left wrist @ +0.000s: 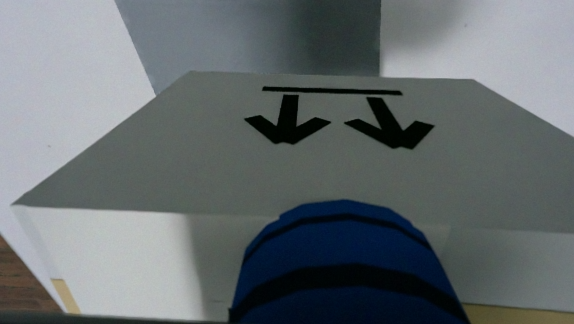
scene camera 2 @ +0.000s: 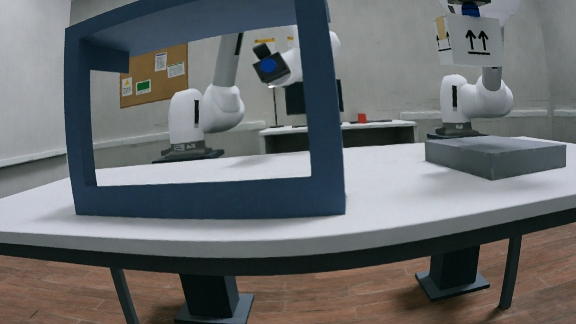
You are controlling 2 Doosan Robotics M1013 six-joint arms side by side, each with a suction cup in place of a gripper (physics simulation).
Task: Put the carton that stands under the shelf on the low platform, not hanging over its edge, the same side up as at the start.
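Observation:
The white carton hangs in the air above the low grey platform, at the right in the scene view. Its printed arrows point up, and strips of tan tape show on it. My left gripper, a blue suction cup, is on the carton's top face and holds it. My right gripper is a blue suction cup raised in the air behind the blue shelf, with nothing on it.
The blue shelf stands on the white table at the left of the scene view. Behind the table are a desk with a monitor and a red block, and a notice board on the wall.

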